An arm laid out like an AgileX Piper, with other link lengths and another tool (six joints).
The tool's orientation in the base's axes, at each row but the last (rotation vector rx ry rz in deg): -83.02, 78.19, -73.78; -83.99, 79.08, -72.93; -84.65, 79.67, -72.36; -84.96, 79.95, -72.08; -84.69, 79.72, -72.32
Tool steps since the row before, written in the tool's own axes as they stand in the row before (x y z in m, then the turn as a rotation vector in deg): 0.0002, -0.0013, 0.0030, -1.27, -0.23, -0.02; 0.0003, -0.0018, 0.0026, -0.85, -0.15, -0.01; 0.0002, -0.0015, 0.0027, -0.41, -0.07, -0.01; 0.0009, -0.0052, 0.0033, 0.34, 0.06, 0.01; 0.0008, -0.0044, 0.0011, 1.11, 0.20, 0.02
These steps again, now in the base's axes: 0.0032, -0.0003, 0.0007, 0.13, 1.28, 0.01; 0.0029, -0.0003, 0.0012, 0.09, 0.86, 0.00; 0.0030, -0.0003, 0.0008, 0.04, 0.41, 0.00; 0.0045, -0.0005, 0.0043, -0.03, -0.34, 0.00; 0.0022, -0.0003, 0.0041, -0.11, -1.12, -0.01
